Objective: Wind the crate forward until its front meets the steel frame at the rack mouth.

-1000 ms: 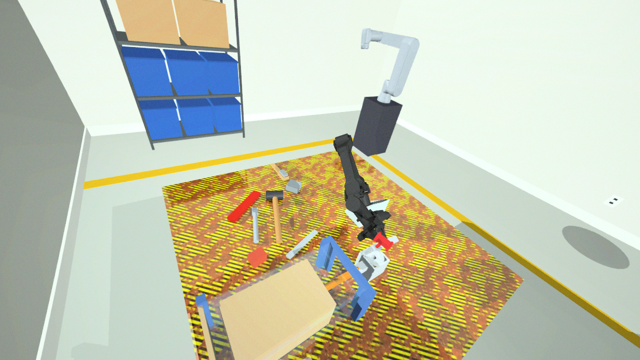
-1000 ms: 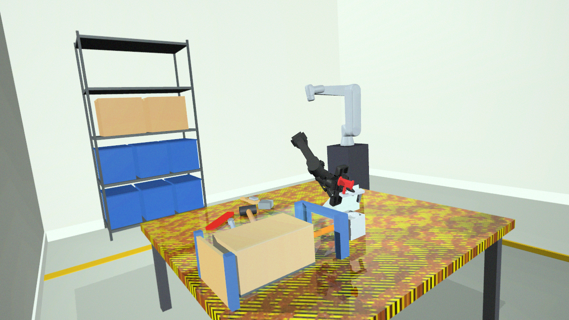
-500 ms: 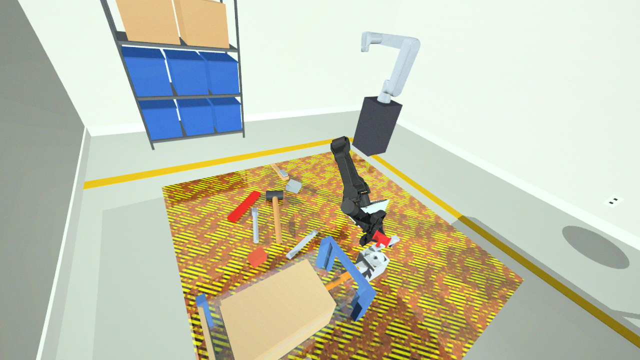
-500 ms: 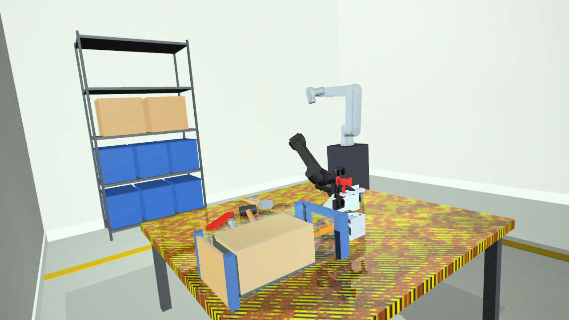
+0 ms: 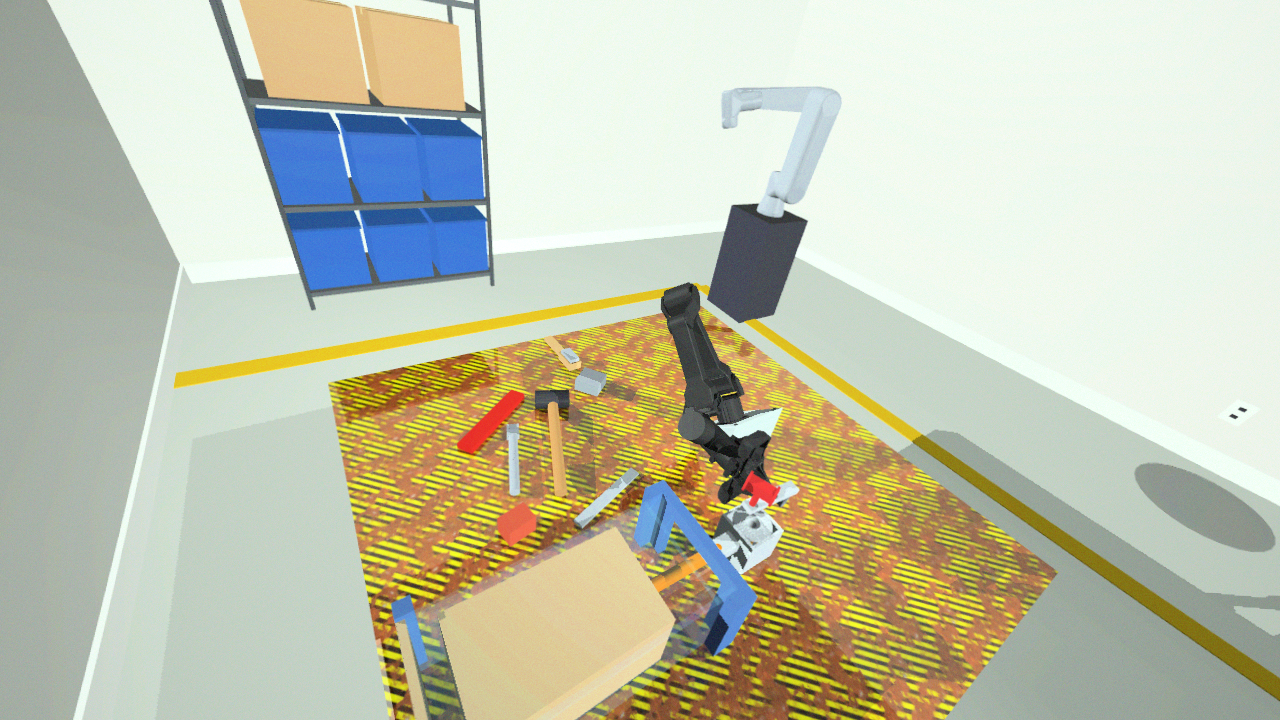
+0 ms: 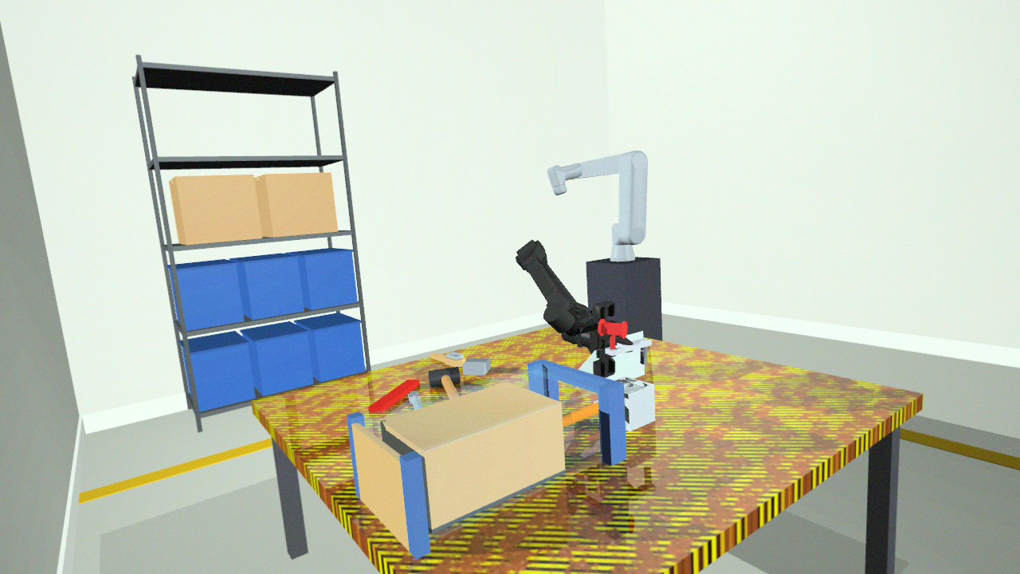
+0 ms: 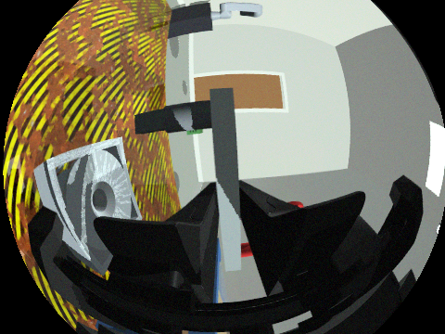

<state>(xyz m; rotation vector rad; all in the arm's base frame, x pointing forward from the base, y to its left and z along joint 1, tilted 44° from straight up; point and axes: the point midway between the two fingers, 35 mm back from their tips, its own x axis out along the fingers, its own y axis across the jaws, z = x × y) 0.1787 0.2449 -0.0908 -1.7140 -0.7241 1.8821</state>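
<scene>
Now: gripper tip 50 mm short of the red grip, 10 mm to the left of it and 40 mm below it. The rest, counted from my gripper tip: blue steel frame (160 mm ahead, 20 mm to the right, 80 mm below); then winch handle (10 mm ahead, 10 mm to the right, 10 mm above); then grey winch (20 mm behind, 30 mm to the right, 150 mm below).
</scene>
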